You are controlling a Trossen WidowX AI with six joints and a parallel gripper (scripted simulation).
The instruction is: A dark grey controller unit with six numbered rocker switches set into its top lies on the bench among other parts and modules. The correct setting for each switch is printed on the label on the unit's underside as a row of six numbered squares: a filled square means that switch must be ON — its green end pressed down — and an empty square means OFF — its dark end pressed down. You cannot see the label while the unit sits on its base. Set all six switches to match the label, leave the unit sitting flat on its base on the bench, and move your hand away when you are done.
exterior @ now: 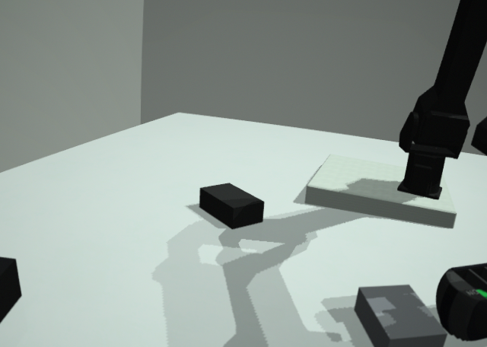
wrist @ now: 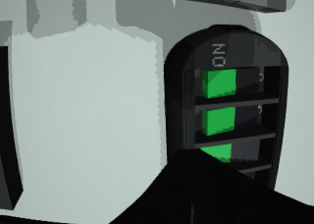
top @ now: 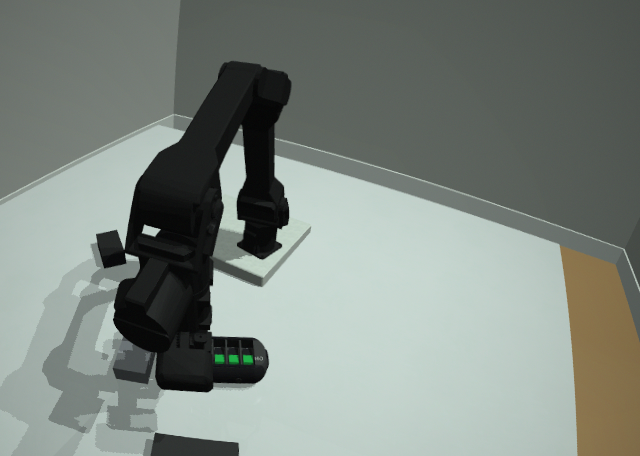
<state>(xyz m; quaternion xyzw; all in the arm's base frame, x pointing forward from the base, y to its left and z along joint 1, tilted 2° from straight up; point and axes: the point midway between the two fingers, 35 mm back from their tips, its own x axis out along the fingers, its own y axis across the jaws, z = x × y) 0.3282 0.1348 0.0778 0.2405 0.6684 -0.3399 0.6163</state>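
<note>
Now: gripper tip 100 mm to the left of the grey block, 60 mm above it and 30 mm short of it.
</note>
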